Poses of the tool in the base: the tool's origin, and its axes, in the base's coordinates. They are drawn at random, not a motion.
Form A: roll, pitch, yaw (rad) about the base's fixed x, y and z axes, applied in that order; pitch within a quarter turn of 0, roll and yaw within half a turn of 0; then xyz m.
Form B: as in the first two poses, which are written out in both.
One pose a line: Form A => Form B
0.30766 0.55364 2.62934 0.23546 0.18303 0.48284 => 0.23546 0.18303 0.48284 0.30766 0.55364 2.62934
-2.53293 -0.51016 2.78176 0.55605 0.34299 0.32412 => 0.55605 0.34299 0.32412 -2.53293 -0.51016 2.78176
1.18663 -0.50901 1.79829 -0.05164 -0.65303 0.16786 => -0.05164 -0.65303 0.16786 1.18663 -0.50901 1.79829
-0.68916 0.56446 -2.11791 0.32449 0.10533 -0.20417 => 0.32449 0.10533 -0.20417 -0.68916 0.56446 -2.11791
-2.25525 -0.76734 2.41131 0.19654 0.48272 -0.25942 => 0.19654 0.48272 -0.25942 -2.25525 -0.76734 2.41131
